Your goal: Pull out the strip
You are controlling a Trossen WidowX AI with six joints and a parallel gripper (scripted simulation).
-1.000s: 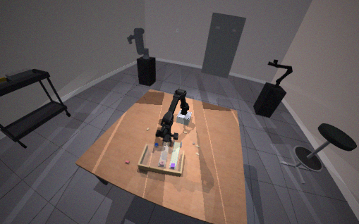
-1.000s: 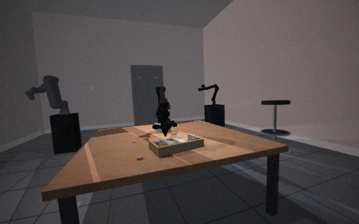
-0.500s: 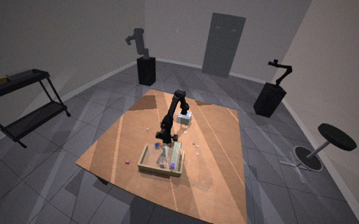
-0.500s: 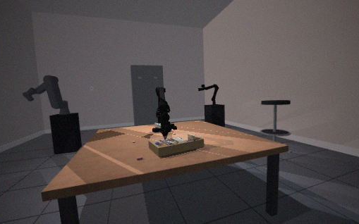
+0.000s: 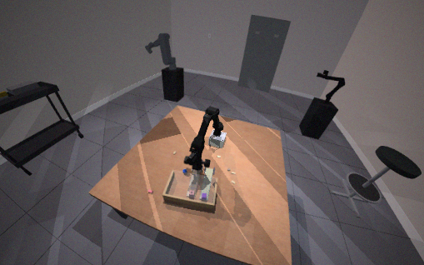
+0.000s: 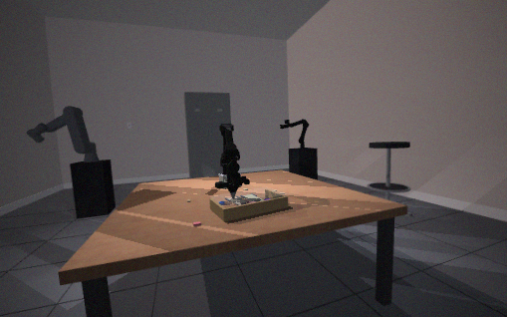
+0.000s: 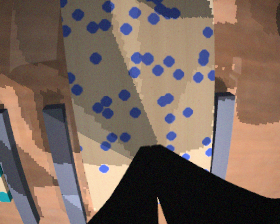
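The blue cube lies 8 cm to the right of my gripper tip and 6 cm ahead of it. The rest, counted from my gripper tip: pink piece 29 cm ahead, 22 cm to the right.
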